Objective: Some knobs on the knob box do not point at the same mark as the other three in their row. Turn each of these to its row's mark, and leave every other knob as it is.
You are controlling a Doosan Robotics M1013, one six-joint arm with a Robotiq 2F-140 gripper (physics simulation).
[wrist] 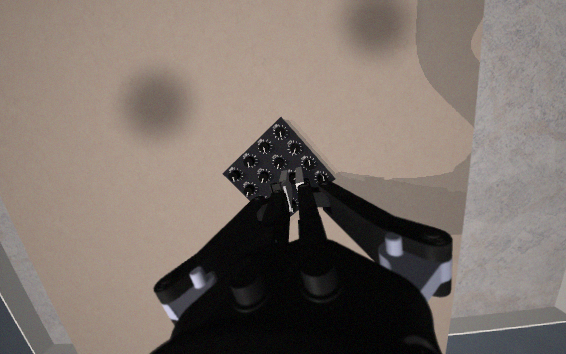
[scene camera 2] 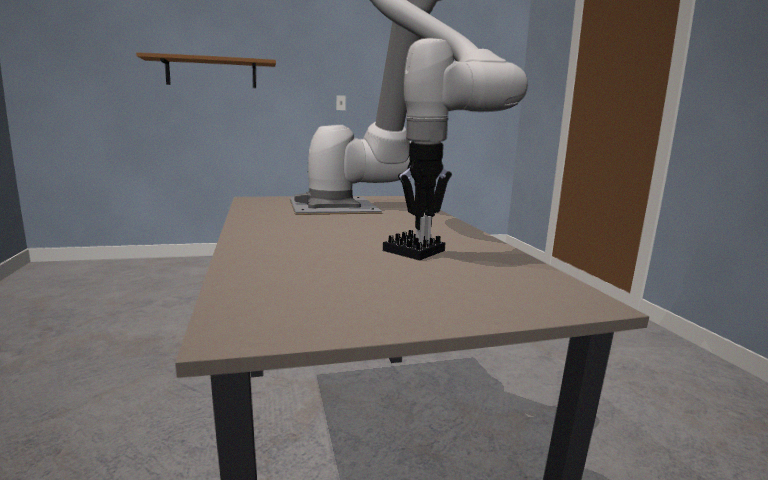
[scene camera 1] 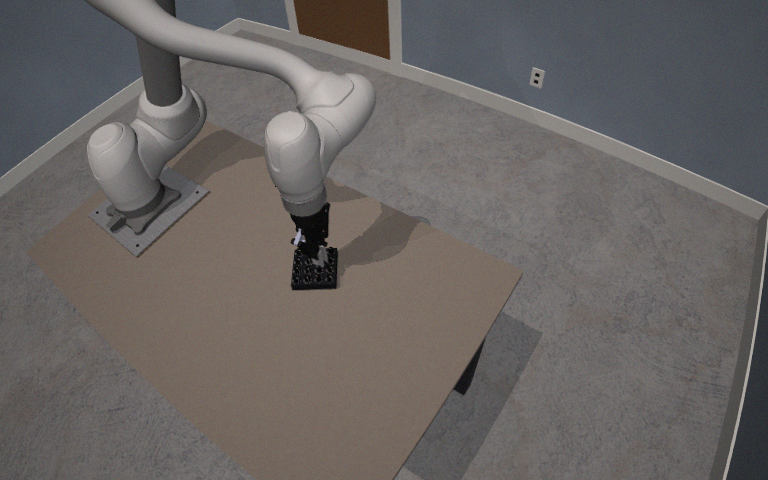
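The black knob box stands on the table. It shows as a diamond in the wrist view, with rows of black knobs, white pointer lines and marks around each. My gripper points down at the box, with its fingertips low over it and shut on a knob. Counting rows from the upper left edge in the wrist view, this knob is in the third row, third from the lower left. Its pointer is hidden. Fingers and gripper body hide several knobs near the lower corner. The exact marks are too small to read surely.
Neighbouring knobs stand close around the fingertips. The box rests on the brown table. The arm's base plate is fixed to the table. A wall shelf hangs behind.
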